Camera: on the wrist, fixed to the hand. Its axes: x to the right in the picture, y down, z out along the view.
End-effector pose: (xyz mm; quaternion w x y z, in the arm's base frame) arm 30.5 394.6 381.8 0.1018 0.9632 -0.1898 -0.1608
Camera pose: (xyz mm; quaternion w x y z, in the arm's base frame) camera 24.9 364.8 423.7 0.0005 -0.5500 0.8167 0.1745
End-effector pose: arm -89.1 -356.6 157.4 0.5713 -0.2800 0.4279 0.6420
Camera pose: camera -131.2 -386.6 154.5 0.0937 0.2777 0.4973 0.8166
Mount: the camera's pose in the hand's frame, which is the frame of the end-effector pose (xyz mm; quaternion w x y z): -4.4 39.7 -32.9 0.7128 0.1547 -0.1629 0.6644
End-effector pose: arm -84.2 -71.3 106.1 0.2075 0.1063 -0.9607 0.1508
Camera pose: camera -78.8 -22.7 123.0 0.1252 0.5058 0.7659 -0.3767
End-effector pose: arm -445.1 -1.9 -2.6 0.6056 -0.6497 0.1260 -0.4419
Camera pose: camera -456.8 -30.4 -44.2 0.8463 -0.3577 0.3545 0.1737
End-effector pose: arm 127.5 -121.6 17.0 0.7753 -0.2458 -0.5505 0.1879
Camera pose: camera 156.4 -97.7 -18.7 0.3762 -0.3904 -0.3263 0.7743
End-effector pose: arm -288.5 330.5 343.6 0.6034 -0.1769 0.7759 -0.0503
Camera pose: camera -327.5 364.5 344.8 0.6173 0.4746 0.5645 0.2738
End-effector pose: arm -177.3 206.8 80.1 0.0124 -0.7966 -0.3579 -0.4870
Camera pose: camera -180.6 162.7 107.0 0.3973 -0.8830 0.1968 -0.1538
